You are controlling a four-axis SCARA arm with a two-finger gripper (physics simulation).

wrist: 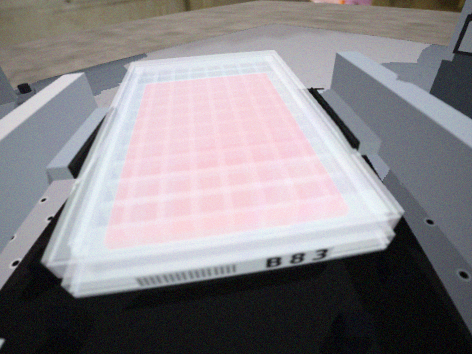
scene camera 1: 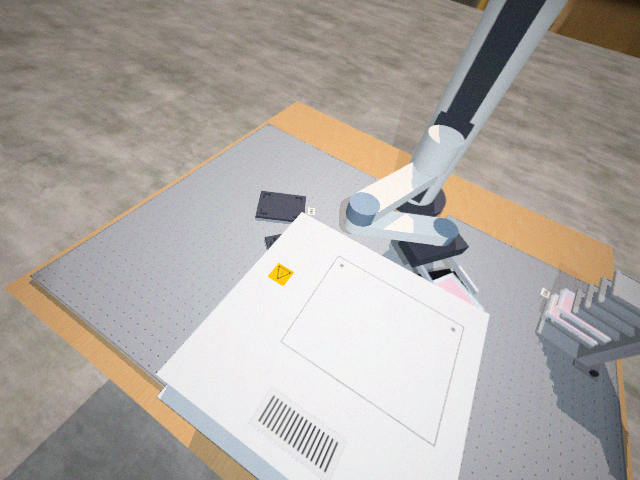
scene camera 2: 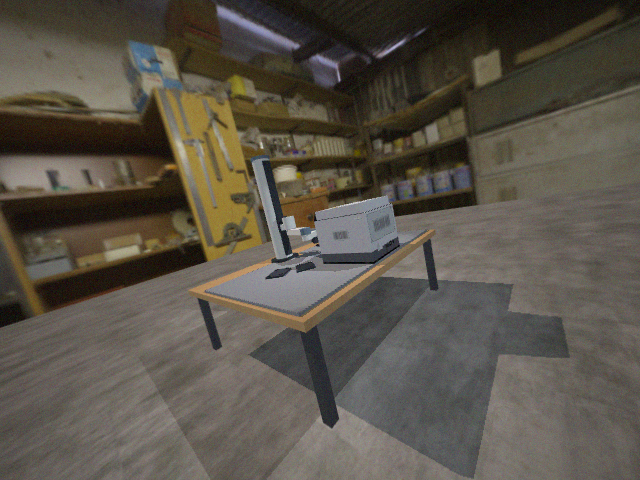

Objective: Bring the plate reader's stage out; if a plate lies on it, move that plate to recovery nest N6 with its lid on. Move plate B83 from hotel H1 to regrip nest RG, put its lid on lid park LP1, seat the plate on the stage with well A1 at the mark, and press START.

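Frame: origin at the arm's base, x right, y ahead, z up, level; centimetres.
Seen in the pictures: gripper, between the fingertips: [wrist: 212,84]; arm's base, origin of its link: [scene camera 2: 285,258].
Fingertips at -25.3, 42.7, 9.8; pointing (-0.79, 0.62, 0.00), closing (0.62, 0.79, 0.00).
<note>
Offsets run from my fingertips to a thing's top centre, as dx, dy, dz. "*": to the spot under its first point. Level surfaces: height alone.
Plate B83 {+0.9, -0.8, +0.1} [wrist: 220,165] [scene camera 1: 457,290], pink under a clear lid, lies level between the fingers in the wrist view, its B83 label facing the camera. My gripper [wrist: 212,84] [scene camera 1: 448,283] is shut on it, with a dark pad at each long side. Whether the plate touches anything below cannot be told. The white plate reader {+22.1, +37.5, +26.2} [scene camera 1: 372,346] [scene camera 2: 343,232] hides part of the plate and gripper in scene camera 1. Its stage and START button cannot be made out. The hotel rack {* -36.8, -7.9, +0.3} [scene camera 1: 607,353] at the right holds pink plates {-30.7, -16.0, +1.7} [scene camera 1: 576,322] in its lower slots.
A dark nest {+62.2, -2.6, -6.7} [scene camera 1: 280,205] [scene camera 2: 278,273] stands on the grey perforated board {dz -8.6} [scene camera 1: 170,248] left of the arm. A second dark nest {+48.7, +9.1, -6.5} [scene camera 1: 271,240] [scene camera 2: 305,267] is partly hidden by the reader in scene camera 1. The arm's column [scene camera 1: 485,82] [scene camera 2: 268,206] rises behind the reader.
</note>
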